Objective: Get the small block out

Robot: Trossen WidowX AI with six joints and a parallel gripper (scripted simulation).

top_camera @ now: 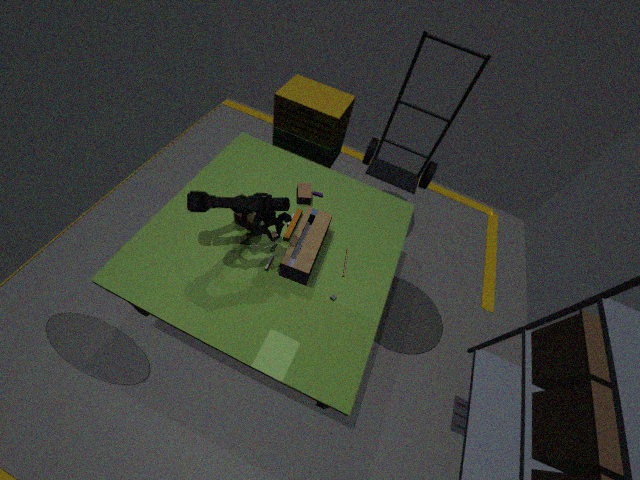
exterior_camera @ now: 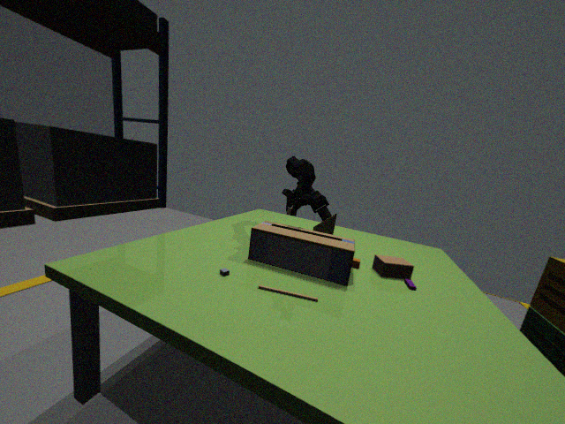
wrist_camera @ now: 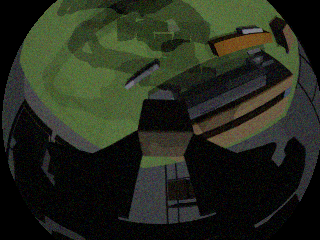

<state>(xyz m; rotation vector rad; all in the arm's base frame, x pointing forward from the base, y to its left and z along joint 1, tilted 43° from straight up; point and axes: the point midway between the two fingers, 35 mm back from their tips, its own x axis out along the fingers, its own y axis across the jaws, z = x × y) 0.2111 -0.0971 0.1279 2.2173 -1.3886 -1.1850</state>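
Now: the brownish block 1 cm to the left of my gripper tip, 1 cm behind it and 1 cm above it. The rest, counted from my gripper tip: grey piece (35 cm ahead, 16 cm below, 11 cm to the right); orange bar (23 cm to the left, 16 cm below, 2 cm ahead); thin rod (37 cm ahead, 17 cm below, 11 cm to the left).
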